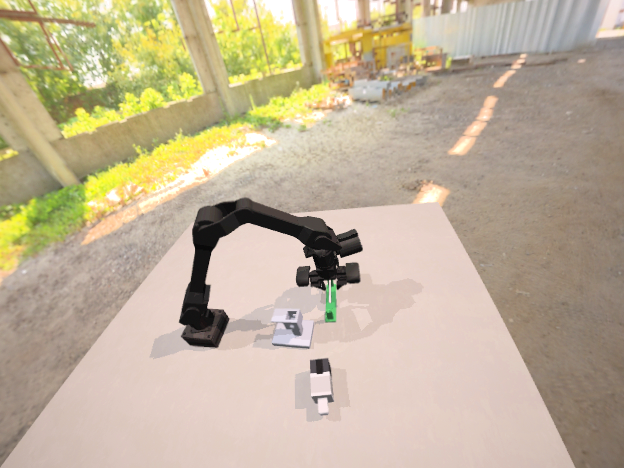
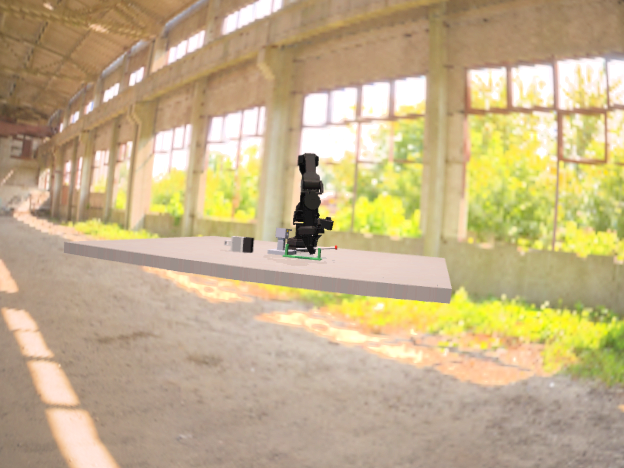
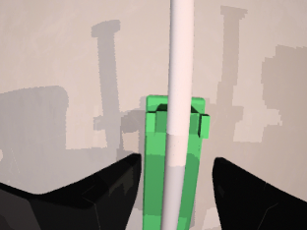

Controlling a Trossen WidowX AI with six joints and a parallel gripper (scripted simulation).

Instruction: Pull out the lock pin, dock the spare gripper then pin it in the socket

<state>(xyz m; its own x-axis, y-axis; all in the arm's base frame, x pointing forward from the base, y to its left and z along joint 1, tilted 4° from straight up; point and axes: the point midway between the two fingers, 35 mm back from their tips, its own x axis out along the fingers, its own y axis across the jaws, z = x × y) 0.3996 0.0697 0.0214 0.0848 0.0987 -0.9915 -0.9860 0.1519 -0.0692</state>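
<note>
My gripper tip is now 1 cm past the green cradle and 4 cm to the left of it. Also, from my gripper tip: grey mount (12 cm behind, 12 cm to the right, 3 cm above); spare gripper (6 cm behind, 29 cm to the right, 1 cm above).
</note>
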